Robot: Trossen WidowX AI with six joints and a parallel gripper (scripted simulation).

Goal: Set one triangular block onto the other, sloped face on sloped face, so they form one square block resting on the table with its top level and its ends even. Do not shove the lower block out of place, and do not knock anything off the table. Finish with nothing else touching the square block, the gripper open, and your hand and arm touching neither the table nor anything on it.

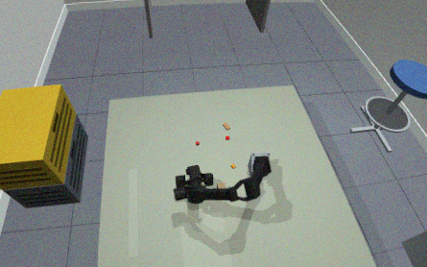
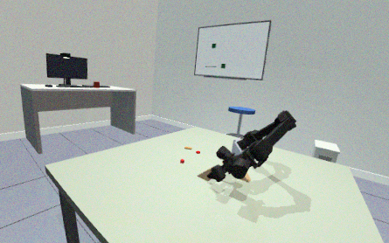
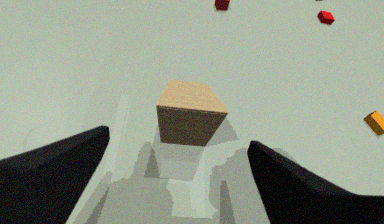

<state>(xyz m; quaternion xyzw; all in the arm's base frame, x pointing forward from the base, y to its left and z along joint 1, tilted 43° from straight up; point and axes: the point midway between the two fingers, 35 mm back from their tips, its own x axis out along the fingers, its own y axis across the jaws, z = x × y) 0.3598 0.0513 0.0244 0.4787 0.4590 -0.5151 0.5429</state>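
Right now the tan wooden triangular block is 3 cm to the right of my gripper tip and 3 cm below it. From my gripper tip the other things lie so: red cube 3 cm behind, 22 cm to the right, 3 cm below; orange cube 23 cm behind, 6 cm to the right, 4 cm below.
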